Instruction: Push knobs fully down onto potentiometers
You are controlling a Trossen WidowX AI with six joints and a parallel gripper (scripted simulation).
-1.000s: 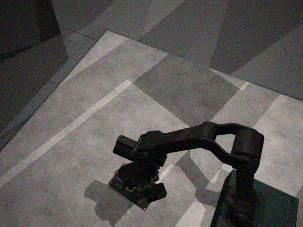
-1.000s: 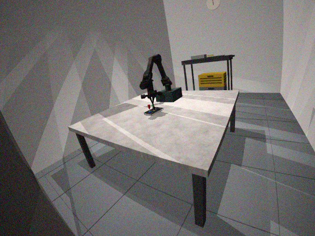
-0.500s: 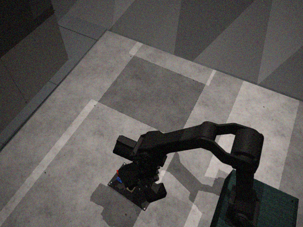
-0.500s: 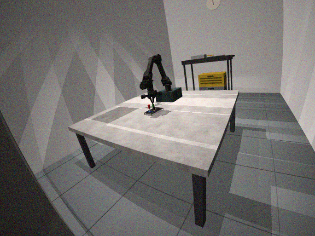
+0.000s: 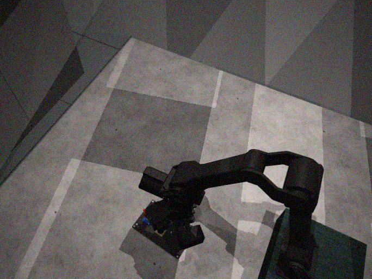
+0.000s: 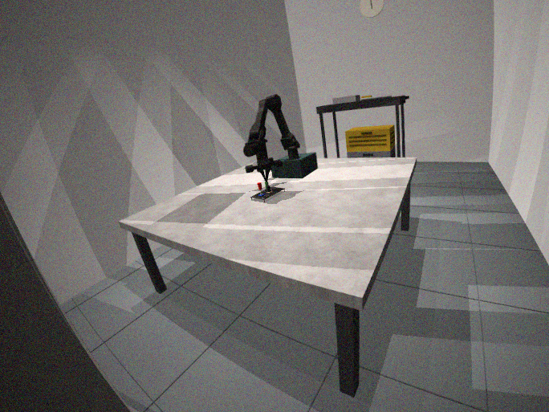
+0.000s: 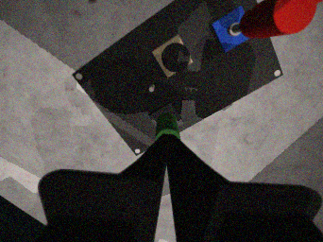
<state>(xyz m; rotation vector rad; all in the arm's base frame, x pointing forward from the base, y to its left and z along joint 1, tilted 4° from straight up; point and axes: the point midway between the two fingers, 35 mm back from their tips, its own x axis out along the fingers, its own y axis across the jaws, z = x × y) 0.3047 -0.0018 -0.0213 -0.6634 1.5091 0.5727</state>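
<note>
Now: the green knob 2 cm below my gripper tip. From my gripper tip the other things lie so: red knob (9 cm ahead, 2 cm to the left, 1 cm above).
</note>
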